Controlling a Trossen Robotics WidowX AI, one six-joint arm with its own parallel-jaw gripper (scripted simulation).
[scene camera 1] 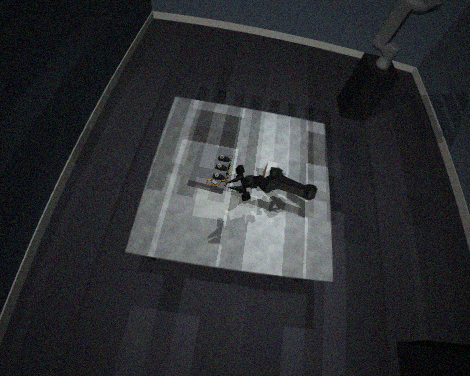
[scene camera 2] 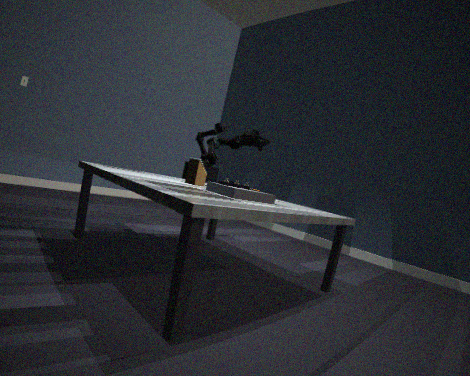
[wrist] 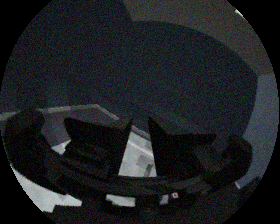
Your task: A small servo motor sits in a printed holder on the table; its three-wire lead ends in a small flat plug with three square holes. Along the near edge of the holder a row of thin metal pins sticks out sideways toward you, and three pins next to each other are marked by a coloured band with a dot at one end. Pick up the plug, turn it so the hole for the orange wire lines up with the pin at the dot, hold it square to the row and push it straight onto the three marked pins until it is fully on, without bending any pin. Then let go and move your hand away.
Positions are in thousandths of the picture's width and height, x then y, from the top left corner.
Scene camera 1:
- grey holder plate: 441,422
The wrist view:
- my gripper: 505,520
